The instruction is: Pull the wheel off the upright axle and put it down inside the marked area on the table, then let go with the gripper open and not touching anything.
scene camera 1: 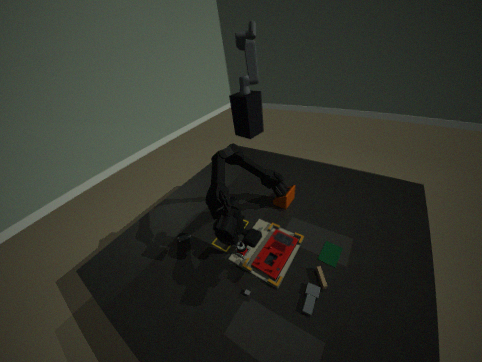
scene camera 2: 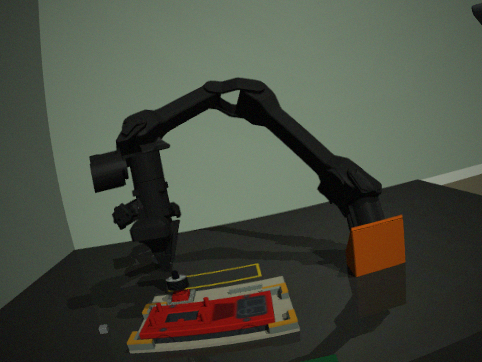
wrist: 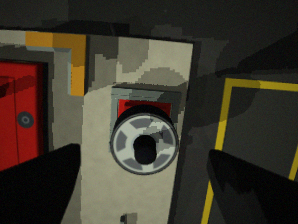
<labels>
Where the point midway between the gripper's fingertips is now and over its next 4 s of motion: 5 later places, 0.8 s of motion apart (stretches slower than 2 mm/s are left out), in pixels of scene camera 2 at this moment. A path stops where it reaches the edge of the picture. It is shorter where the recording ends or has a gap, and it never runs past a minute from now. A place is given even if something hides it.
My gripper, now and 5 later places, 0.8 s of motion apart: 169, 266; 177, 281; 176, 277; 175, 273; 173, 267; 169, 249
</labels>
